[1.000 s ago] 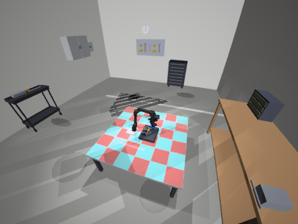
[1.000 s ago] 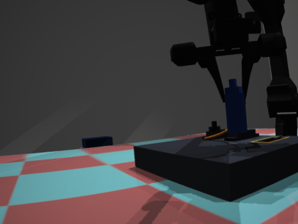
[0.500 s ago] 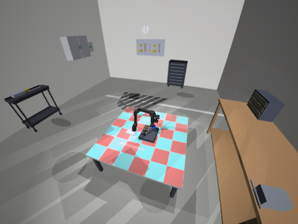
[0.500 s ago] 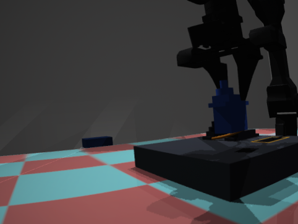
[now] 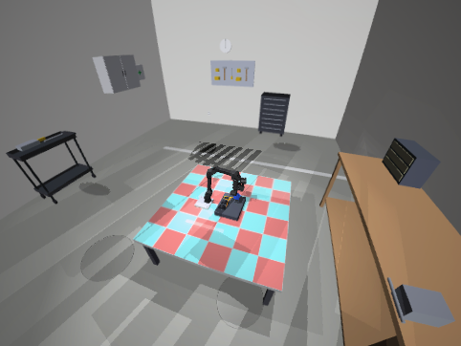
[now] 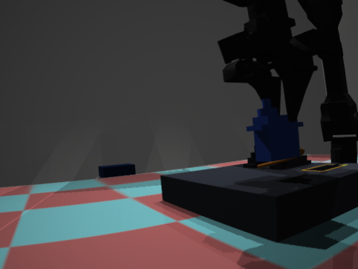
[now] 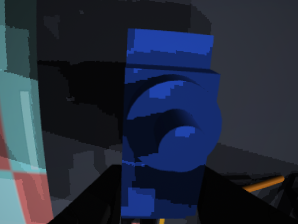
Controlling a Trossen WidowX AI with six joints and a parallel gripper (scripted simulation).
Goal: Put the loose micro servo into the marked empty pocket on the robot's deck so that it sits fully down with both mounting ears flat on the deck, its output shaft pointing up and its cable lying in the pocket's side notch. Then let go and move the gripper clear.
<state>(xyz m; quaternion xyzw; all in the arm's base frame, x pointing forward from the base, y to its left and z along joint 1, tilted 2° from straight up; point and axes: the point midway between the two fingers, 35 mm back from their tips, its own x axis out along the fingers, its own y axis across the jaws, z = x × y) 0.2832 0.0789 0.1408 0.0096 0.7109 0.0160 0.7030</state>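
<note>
My gripper tip is now 20 mm short of the dark robot deck, 70 mm to the left of it and 100 mm above it.
</note>
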